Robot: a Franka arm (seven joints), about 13 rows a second.
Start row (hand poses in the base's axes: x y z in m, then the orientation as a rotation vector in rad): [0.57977, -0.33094, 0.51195, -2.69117, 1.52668, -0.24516]
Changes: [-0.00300, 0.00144, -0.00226, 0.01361, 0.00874, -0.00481]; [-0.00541, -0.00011, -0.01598, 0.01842, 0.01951, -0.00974]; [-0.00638, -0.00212, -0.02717, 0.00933, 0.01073, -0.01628]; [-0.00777, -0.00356, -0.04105, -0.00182, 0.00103, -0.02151]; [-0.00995, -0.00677, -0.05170, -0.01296, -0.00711, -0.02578]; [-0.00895, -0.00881, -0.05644, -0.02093, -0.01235, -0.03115]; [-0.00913, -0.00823, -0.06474, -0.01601, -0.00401, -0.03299]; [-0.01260, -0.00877, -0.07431, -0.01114, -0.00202, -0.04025]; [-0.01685, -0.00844, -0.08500, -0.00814, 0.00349, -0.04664]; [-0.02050, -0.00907, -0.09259, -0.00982, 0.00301, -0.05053]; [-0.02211, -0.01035, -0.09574, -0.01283, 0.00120, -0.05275]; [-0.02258, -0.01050, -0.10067, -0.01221, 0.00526, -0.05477]
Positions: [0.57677, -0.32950, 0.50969, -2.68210, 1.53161, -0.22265]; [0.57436, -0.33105, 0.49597, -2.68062, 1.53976, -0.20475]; [0.57339, -0.33306, 0.48478, -2.67835, 1.54922, -0.22396]; [0.57200, -0.33450, 0.47090, -2.67794, 1.55719, -0.24607]; [0.56982, -0.33771, 0.46025, -2.67890, 1.56419, -0.26616]; [0.57082, -0.33975, 0.45551, -2.67816, 1.57252, -0.27989]; [0.57064, -0.33917, 0.44721, -2.67768, 1.57589, -0.26491]; [0.56717, -0.33971, 0.43764, -2.66984, 1.58496, -0.25847]; [0.56292, -0.33938, 0.42695, -2.66588, 1.59433, -0.24895]; [0.55927, -0.34001, 0.41936, -2.66404, 1.60005, -0.25111]; [0.55766, -0.34129, 0.41621, -2.66370, 1.60353, -0.25607]; [0.55719, -0.34144, 0.41128, -2.66391, 1.60723, -0.25029]
